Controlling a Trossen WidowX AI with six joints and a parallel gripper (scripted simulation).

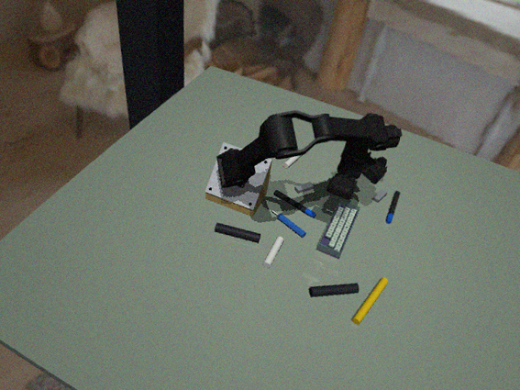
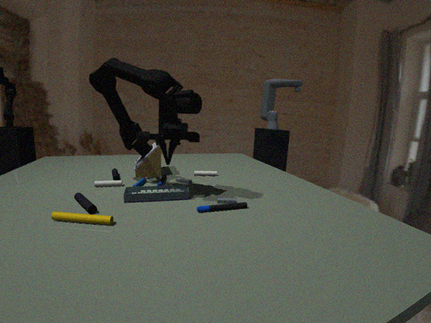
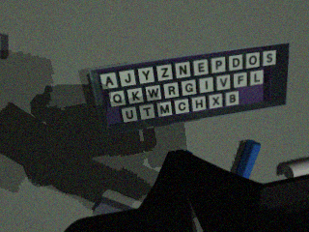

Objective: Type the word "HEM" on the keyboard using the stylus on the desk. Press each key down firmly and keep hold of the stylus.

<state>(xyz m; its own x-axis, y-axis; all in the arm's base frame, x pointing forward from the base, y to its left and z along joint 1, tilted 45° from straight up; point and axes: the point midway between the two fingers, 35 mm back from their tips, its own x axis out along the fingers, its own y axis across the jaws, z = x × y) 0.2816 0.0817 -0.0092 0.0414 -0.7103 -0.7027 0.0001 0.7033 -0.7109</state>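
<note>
Right now my gripper tip is 13 cm past the blue stylus, 9 cm above it and 8 cm to the left of it. Also, from my gripper tip: yellow cylinder (22 cm to the right, 17 cm ahead, 9 cm below); then grey eraser (16 cm to the left, 10 cm ahead, 9 cm below).
</note>
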